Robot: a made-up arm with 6 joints. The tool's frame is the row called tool.
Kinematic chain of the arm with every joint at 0, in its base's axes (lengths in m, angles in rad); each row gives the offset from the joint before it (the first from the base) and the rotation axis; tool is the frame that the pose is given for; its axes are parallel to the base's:
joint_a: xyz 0 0 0.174 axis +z
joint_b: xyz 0 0.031 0 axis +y
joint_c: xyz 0 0 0.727 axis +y
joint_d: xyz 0 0 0.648 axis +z
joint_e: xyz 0 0 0 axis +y
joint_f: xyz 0 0 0.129 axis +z
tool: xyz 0 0 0
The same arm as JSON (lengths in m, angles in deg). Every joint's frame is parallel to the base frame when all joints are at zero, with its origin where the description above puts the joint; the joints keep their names.
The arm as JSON. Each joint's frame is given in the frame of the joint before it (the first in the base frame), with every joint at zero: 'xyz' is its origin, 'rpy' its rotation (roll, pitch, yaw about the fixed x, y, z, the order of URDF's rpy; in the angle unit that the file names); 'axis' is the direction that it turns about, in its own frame. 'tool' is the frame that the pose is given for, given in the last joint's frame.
{"units": {"length": "m", "angle": "deg"}, "joints": [
  {"name": "joint_a", "type": "revolute", "origin": {"xyz": [0.0, 0.0, 0.174], "rpy": [0.0, 0.0, 0.0]}, "axis": [0.0, 0.0, 1.0]},
  {"name": "joint_b", "type": "revolute", "origin": {"xyz": [0.0, 0.031, 0.0], "rpy": [0.0, 0.0, 0.0]}, "axis": [0.0, 1.0, 0.0]},
  {"name": "joint_c", "type": "revolute", "origin": {"xyz": [0.0, 0.0, 0.727], "rpy": [0.0, 0.0, 0.0]}, "axis": [0.0, 1.0, 0.0]},
  {"name": "joint_d", "type": "revolute", "origin": {"xyz": [0.0, 0.0, 0.648], "rpy": [0.0, 0.0, 0.0]}, "axis": [0.0, 0.0, 1.0]},
  {"name": "joint_e", "type": "revolute", "origin": {"xyz": [0.0, 0.0, 0.0], "rpy": [0.0, 0.0, 0.0]}, "axis": [0.0, 1.0, 0.0]},
  {"name": "joint_f", "type": "revolute", "origin": {"xyz": [0.0, 0.0, 0.129], "rpy": [0.0, 0.0, 0.0]}, "axis": [0.0, 0.0, 1.0]}
], "tool": {"origin": {"xyz": [0.0, 0.0, 0.0], "rpy": [0.0, 0.0, 0.0]}}}

